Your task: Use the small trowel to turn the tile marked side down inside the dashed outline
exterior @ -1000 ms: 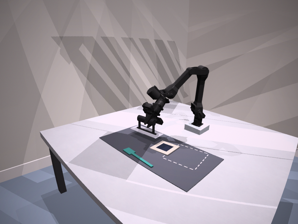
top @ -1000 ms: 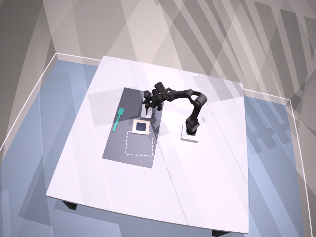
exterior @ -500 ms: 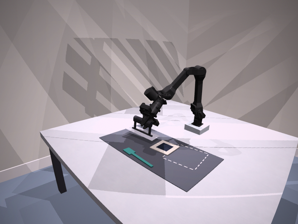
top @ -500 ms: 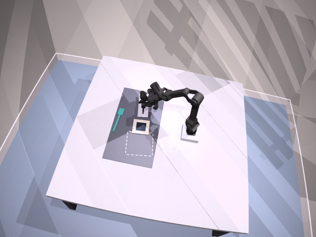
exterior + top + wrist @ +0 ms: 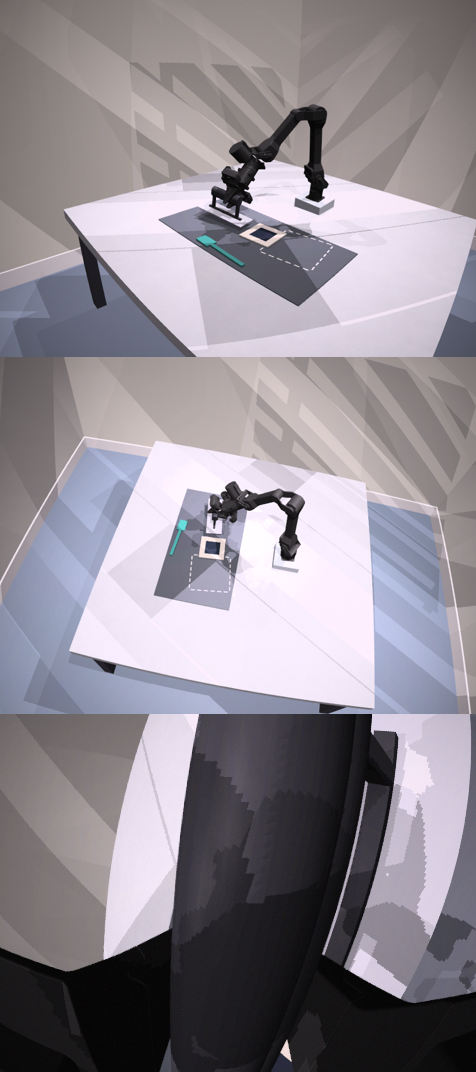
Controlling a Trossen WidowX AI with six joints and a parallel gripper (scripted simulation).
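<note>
Now: the dark mat 12 cm to the left of my gripper tip and 10 cm below it. Round my gripper tip: teal trowel (14 cm ahead, 9 cm to the left, 7 cm below); tile (15 cm to the left, 7 cm below, 4 cm behind).
</note>
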